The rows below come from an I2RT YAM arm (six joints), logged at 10 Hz.
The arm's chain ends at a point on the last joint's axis. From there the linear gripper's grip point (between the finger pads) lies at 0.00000 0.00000 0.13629 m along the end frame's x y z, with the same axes.
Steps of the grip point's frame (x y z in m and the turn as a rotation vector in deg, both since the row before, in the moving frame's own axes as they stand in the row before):
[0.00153 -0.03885 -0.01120 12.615 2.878 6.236]
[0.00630 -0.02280 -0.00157 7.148 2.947 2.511]
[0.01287 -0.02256 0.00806 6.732 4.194 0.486]
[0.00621 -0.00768 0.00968 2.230 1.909 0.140]
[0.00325 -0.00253 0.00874 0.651 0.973 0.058]
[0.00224 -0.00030 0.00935 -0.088 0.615 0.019]
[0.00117 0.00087 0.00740 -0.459 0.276 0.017]
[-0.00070 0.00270 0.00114 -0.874 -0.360 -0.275]
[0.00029 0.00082 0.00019 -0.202 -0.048 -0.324]
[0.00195 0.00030 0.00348 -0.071 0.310 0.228]
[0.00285 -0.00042 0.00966 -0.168 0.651 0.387]
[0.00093 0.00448 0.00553 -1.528 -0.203 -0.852]
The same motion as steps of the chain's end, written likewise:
[-0.00687 -0.00953 -0.00774 12.615 2.878 6.236]
[-0.00106 -0.00601 -0.00033 7.148 2.947 2.511]
[0.00286 -0.00664 0.00936 6.732 4.194 0.486]
[0.00166 -0.00238 0.00986 2.230 1.909 0.140]
[0.00093 -0.00098 0.00877 0.651 0.973 0.058]
[0.00078 -0.00051 0.00936 -0.088 0.615 0.019]
[0.00051 -0.00022 0.00741 -0.459 0.276 0.017]
[0.00015 0.00062 0.00116 -0.874 -0.360 -0.275]
[0.00040 0.00034 0.00019 -0.202 -0.048 -0.324]
[0.00121 0.00013 0.00348 -0.071 0.310 0.228]
[0.00130 -0.00082 0.00967 -0.168 0.651 0.387]
[0.00139 0.00084 0.00558 -1.528 -0.203 -0.852]

